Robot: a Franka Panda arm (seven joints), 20 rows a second.
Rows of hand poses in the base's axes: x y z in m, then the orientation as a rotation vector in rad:
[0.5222 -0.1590 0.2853 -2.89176 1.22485 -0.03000]
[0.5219 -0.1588 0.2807 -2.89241 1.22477 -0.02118]
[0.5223 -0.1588 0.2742 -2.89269 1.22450 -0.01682]
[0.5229 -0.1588 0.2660 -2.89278 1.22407 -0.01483]
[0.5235 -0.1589 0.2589 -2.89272 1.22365 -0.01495]
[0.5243 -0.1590 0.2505 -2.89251 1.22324 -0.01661]
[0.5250 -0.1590 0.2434 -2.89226 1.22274 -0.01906]
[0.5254 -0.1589 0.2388 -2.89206 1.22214 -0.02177]
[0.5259 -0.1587 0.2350 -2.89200 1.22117 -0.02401]
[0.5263 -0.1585 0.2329 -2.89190 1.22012 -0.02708]
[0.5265 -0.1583 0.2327 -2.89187 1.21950 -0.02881]
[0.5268 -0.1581 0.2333 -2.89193 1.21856 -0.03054]
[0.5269 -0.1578 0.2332 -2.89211 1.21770 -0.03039]
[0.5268 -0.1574 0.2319 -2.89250 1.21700 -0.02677]
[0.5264 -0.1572 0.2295 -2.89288 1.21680 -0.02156]
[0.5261 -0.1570 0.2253 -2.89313 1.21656 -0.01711]
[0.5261 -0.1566 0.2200 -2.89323 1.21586 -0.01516]
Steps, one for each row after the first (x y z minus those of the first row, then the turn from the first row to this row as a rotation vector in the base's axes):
[-0.0003 0.0002 -0.0046 0.00173 0.00537 0.00021]
[0.0001 0.0002 -0.0111 0.00270 0.00797 0.00043]
[0.0007 0.0002 -0.0193 0.00328 0.00911 0.00071]
[0.0013 0.0001 -0.0264 0.00345 0.00895 0.00094]
[0.0021 0.0000 -0.0348 0.00335 0.00784 0.00113]
[0.0028 0.0000 -0.0419 0.00312 0.00624 0.00137]
[0.0032 0.0001 -0.0465 0.00281 0.00450 0.00167]
[0.0037 0.0003 -0.0503 0.00263 0.00302 0.00223]
[0.0041 0.0005 -0.0524 0.00230 0.00103 0.00283]
[0.0043 0.0007 -0.0526 0.00210 -0.00008 0.00319]
[0.0046 0.0009 -0.0520 0.00193 -0.00121 0.00375]
[0.0047 0.0012 -0.0521 0.00212 -0.00119 0.00431]
[0.0046 0.0016 -0.0534 0.00296 0.00096 0.00481]
[0.0042 0.0018 -0.0558 0.00404 0.00411 0.00503]
[0.0039 0.0020 -0.0600 0.00505 0.00677 0.00523]
[0.0039 0.0024 -0.0653 0.00570 0.00784 0.00567]

